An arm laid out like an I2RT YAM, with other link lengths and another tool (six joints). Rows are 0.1 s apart.
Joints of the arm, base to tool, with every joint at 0 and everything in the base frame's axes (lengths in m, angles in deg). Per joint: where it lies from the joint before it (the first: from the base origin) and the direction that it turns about. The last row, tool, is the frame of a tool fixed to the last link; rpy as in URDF.
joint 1: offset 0 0 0.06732 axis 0 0 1
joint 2: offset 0.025 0.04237 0.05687 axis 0 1 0
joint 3: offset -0.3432 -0.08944 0 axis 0 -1 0
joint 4: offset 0.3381 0.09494 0.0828 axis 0 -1 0
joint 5: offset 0.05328 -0.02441 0.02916 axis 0 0 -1
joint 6: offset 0.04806 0 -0.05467 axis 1 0 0
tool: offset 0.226 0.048 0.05 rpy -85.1 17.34 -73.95
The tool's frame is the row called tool.
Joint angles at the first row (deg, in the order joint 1, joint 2, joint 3, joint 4, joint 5, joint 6):
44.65, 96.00, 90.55, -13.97, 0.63, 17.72
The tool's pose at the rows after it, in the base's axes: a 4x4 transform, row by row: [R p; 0 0 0 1], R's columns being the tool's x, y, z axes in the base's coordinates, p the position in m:
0.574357 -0.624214 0.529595 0.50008; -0.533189 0.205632 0.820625 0.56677; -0.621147 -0.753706 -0.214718 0.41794; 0 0 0 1
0.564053 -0.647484 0.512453 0.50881; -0.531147 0.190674 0.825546 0.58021; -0.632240 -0.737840 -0.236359 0.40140; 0 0 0 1
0.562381 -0.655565 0.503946 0.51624; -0.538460 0.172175 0.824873 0.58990; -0.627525 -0.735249 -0.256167 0.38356; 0 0 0 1
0.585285 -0.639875 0.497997 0.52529; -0.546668 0.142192 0.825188 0.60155; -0.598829 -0.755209 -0.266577 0.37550; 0 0 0 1
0.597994 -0.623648 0.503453 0.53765; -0.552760 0.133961 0.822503 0.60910; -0.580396 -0.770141 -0.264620 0.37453; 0 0 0 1
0.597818 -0.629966 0.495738 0.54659; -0.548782 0.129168 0.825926 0.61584; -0.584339 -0.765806 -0.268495 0.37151; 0 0 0 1
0.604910 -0.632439 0.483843 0.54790; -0.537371 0.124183 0.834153 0.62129; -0.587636 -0.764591 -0.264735 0.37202; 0 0 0 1
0.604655 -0.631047 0.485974 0.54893; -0.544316 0.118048 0.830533 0.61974; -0.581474 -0.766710 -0.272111 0.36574; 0 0 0 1
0.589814 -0.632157 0.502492 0.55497; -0.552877 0.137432 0.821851 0.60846; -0.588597 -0.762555 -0.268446 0.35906; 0 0 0 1
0.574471 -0.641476 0.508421 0.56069; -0.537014 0.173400 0.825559 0.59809; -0.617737 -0.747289 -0.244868 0.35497; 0 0 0 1
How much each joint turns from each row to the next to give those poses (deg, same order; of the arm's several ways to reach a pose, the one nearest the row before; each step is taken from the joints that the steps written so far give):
-0.17, 5.10, 4.10, -1.36, -0.64, 0.02
-0.09, 3.05, 2.25, -0.69, -1.08, 0.37
0.00, 2.33, 1.04, 0.18, -0.24, -0.53
-0.01, 2.68, 2.49, 0.03, 0.09, -2.26
-0.21, 2.40, 2.81, 0.02, 0.32, -1.27
-0.38, 2.20, 2.79, -0.89, -0.82, -0.08
-0.11, 0.95, 1.24, -0.14, -0.94, -0.15
-0.08, -0.05, -0.76, 0.37, 0.23, -0.41
-0.73, -1.03, -2.69, 1.77, 0.25, 0.68
-1.09, -1.08, -3.21, 3.05, -1.26, 1.81

